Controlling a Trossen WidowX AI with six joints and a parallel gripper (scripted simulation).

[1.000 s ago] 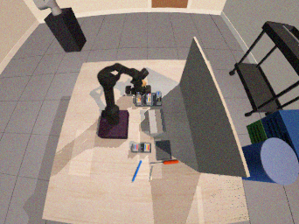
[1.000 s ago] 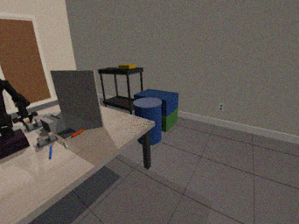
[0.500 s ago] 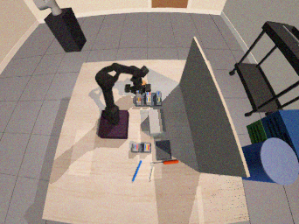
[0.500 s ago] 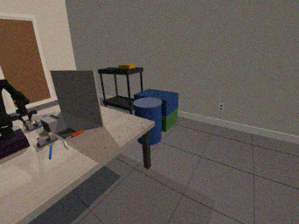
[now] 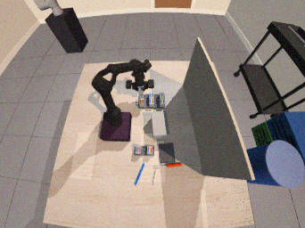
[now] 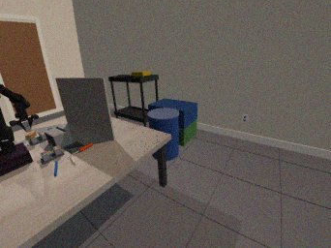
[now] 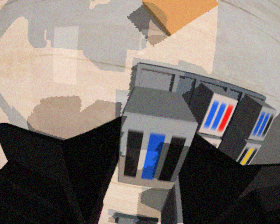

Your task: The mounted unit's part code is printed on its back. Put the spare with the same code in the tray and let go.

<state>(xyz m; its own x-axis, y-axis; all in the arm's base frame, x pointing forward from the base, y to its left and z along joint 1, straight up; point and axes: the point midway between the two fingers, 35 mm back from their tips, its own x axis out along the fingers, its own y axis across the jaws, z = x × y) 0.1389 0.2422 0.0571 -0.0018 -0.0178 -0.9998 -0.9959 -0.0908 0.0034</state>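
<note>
Now: the grey mounted unit 22 cm to the right of my gripper tip, 15 cm ahead of it and 5 cm below it. The rest, counted from my gripper tip: blue pen (55 cm to the right, 9 cm below, 4 cm ahead); tall grey panel (39 cm ahead, 19 cm to the right, 12 cm above).
</note>
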